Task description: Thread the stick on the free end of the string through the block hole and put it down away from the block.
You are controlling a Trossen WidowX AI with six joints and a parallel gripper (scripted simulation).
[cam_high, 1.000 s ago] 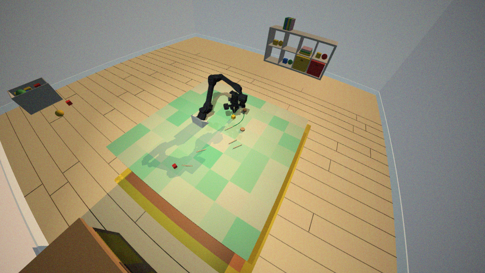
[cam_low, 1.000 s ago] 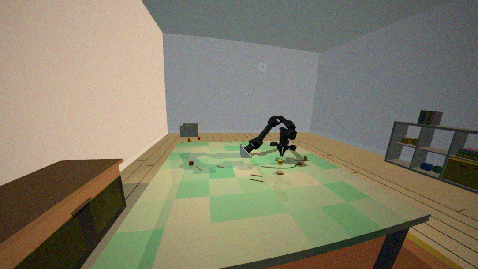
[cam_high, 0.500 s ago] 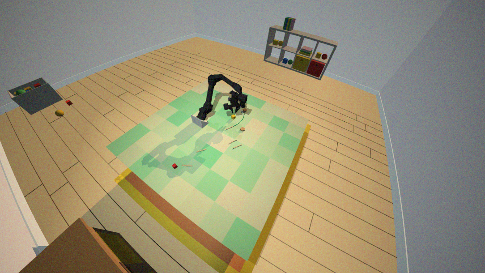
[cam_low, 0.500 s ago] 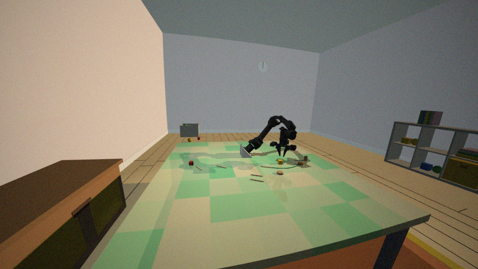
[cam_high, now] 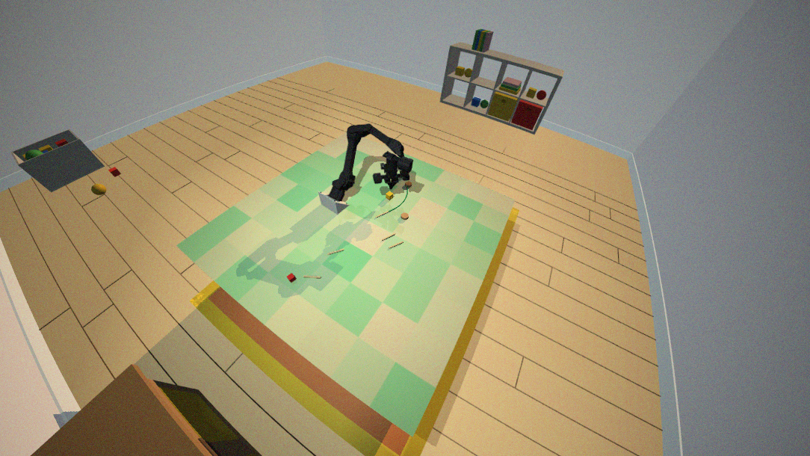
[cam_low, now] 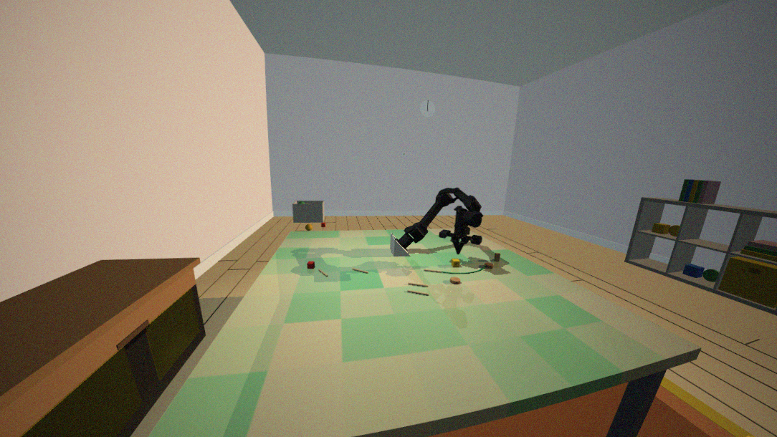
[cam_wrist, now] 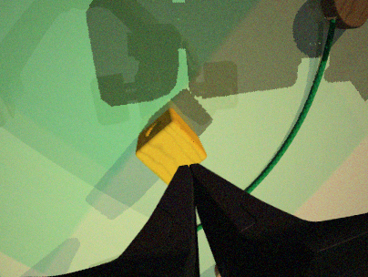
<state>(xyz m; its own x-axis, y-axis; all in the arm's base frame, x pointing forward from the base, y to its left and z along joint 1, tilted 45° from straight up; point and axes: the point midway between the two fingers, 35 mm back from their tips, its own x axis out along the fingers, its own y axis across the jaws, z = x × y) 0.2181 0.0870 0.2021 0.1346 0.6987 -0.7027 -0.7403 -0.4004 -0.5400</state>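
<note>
The yellow wooden block is 4 cm below my gripper tip and 1 cm to the right of it. Round my gripper tip: wooden disc: 14 cm ahead, 10 cm to the right, 5 cm below; thin wooden stick: 13 cm to the right, 6 cm below, 4 cm ahead; round wooden button: 15 cm to the left, 5 cm below, 4 cm ahead.
</note>
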